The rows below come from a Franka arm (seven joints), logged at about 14 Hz.
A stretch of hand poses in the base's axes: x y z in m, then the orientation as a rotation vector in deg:
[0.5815 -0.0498 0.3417 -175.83 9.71 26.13]
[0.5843 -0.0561 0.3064 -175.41 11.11 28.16]
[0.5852 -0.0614 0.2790 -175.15 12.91 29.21]
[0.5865 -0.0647 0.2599 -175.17 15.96 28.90]
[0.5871 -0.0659 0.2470 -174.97 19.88 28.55]
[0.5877 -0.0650 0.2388 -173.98 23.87 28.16]
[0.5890 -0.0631 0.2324 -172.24 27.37 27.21]
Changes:
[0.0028 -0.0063 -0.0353 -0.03 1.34 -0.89]
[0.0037 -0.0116 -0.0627 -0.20 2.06 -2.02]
[0.0050 -0.0149 -0.0818 -0.71 1.90 -3.93]
[0.0056 -0.0161 -0.0947 -1.23 1.75 -6.40]
[0.0062 -0.0152 -0.1029 -1.08 1.62 -9.09]
[0.0075 -0.0133 -0.1093 -0.12 1.15 -11.67]

